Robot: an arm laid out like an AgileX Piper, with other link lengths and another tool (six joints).
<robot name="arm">
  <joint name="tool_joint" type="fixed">
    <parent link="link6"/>
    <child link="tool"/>
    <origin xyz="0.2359 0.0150 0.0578" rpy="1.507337 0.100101 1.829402"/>
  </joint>
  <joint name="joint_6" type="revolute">
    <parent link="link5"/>
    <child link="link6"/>
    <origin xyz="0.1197 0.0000 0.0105"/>
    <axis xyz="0.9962 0 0.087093"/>
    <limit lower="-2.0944" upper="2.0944"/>
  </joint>
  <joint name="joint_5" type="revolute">
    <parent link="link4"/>
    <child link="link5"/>
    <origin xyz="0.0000 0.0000 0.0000"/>
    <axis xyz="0 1 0"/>
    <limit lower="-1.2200" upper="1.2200"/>
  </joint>
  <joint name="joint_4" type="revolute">
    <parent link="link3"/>
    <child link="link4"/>
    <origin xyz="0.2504 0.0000 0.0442"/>
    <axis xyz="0.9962 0 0.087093"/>
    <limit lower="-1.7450" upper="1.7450"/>
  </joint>
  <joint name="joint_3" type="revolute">
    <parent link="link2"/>
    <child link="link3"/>
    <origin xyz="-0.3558 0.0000 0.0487"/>
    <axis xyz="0 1 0"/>
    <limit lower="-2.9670" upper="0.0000"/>
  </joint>
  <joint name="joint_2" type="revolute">
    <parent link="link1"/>
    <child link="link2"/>
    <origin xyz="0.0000 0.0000 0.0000"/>
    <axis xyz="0 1 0"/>
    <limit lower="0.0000" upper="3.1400"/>
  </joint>
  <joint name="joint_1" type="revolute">
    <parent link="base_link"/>
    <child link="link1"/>
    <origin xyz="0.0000 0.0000 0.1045"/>
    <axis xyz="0 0 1"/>
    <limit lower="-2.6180" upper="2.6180"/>
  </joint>
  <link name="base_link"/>
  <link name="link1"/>
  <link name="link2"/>
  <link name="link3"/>
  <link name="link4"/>
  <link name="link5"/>
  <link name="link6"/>
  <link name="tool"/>
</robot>
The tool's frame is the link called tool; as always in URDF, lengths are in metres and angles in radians.
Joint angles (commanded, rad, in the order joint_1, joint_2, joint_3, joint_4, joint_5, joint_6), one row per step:
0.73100 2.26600 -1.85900 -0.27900 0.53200 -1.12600
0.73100 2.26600 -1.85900 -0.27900 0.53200 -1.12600
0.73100 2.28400 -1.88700 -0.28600 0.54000 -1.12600
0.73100 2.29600 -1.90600 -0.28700 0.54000 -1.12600
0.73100 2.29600 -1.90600 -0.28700 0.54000 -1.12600
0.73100 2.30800 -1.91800 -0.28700 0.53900 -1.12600
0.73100 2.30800 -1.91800 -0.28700 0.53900 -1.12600
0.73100 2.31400 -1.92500 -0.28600 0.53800 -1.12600
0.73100 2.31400 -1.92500 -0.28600 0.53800 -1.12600
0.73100 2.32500 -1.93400 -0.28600 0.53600 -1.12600
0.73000 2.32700 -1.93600 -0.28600 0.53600 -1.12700
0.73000 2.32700 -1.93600 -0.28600 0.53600 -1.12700
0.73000 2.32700 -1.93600 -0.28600 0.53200 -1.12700
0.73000 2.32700 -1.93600 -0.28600 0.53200 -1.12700
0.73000 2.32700 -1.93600 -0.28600 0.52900 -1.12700
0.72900 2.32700 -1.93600 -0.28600 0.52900 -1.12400
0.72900 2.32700 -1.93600 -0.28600 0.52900 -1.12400
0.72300 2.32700 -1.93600 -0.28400 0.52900 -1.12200
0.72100 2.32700 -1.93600 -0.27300 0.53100 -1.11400
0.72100 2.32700 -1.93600 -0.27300 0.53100 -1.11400
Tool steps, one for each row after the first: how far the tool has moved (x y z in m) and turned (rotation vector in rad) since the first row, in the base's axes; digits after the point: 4 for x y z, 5 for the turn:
0.0000 0.0000 0.0000 0.00000 0.00000 0.00000
0.0054 0.0022 -0.0017 -0.00392 -0.00663 0.00005
0.0094 0.0055 -0.0015 0.00004 -0.01248 0.00032
0.0094 0.0055 -0.0015 0.00004 -0.01248 0.00032
0.0116 0.0076 -0.0046 0.00075 -0.01314 0.00059
0.0116 0.0076 -0.0046 0.00075 -0.01314 0.00059
0.0129 0.0091 -0.0055 0.00283 -0.01390 0.00055
0.0129 0.0091 -0.0055 0.00283 -0.01390 0.00055
0.0145 0.0108 -0.0091 0.00290 -0.01373 0.00109
0.0153 0.0105 -0.0097 0.00230 -0.01407 0.00082
0.0153 0.0105 -0.0097 0.00230 -0.01407 0.00082
0.0159 0.0115 -0.0088 0.00512 -0.01671 0.00188
0.0159 0.0115 -0.0088 0.00512 -0.01671 0.00188
0.0163 0.0122 -0.0081 0.00723 -0.01868 0.00267
0.0169 0.0117 -0.0080 0.00901 -0.01766 -0.00051
0.0169 0.0117 -0.0080 0.00901 -0.01766 -0.00051
0.0197 0.0085 -0.0080 0.01157 -0.01574 -0.00858
0.0192 0.0085 -0.0083 0.02272 -0.00473 -0.02032
0.0192 0.0085 -0.0083 0.02272 -0.00473 -0.02032

